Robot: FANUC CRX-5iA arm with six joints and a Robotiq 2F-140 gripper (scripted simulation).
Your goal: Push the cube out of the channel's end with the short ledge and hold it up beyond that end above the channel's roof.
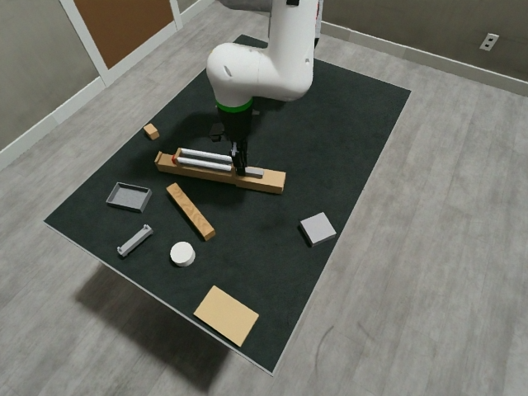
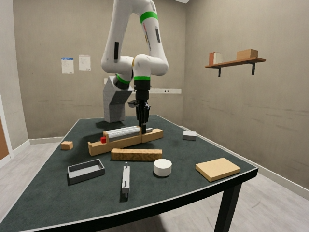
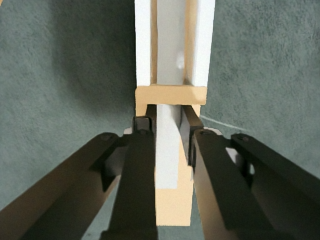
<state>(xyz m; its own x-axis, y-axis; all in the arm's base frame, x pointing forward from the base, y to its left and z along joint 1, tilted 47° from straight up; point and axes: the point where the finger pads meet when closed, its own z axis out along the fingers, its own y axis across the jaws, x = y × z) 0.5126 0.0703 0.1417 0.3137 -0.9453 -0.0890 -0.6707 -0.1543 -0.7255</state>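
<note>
The grey stick lies 30 mm below my hand. The rest, counted from my hand: grey square block (10 mm ahead, 310 mm to the left, 70 mm below); red cube (100 mm ahead, 210 mm to the right, 30 mm below); wooden beam (200 mm ahead, 50 mm to the right, 70 mm below).
</note>
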